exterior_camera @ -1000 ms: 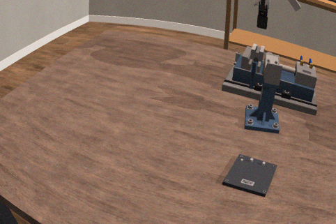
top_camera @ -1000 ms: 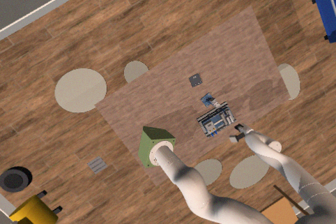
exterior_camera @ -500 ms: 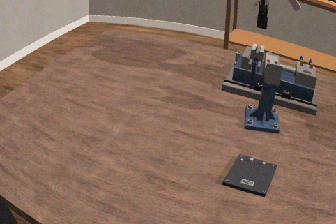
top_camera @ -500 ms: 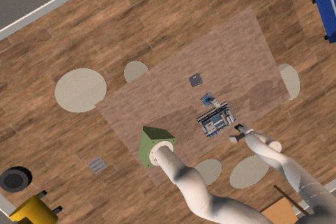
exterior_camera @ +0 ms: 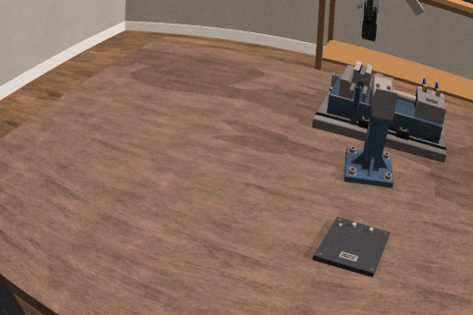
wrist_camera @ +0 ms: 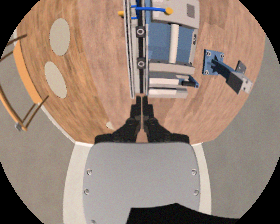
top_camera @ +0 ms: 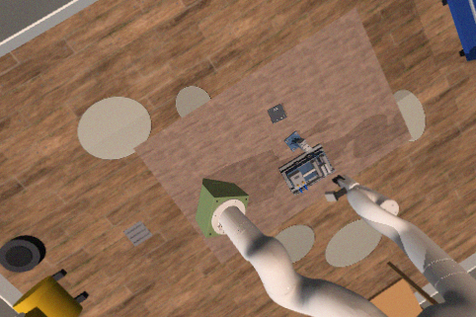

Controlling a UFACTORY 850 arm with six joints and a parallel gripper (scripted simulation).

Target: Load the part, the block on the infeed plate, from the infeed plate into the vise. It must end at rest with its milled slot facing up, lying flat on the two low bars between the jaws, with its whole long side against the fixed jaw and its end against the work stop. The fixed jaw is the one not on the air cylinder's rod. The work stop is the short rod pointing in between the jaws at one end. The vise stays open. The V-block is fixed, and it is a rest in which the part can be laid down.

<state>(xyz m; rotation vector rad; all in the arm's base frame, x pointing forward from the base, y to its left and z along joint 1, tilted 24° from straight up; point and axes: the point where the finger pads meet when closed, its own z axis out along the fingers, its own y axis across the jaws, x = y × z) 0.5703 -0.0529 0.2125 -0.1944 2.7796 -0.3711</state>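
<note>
The part is 8 cm below my hand and 5 cm to the left of it. From my hand the other things lie so: air cylinder: 17 cm behind, 11 cm below, 5 cm to the left.
</note>
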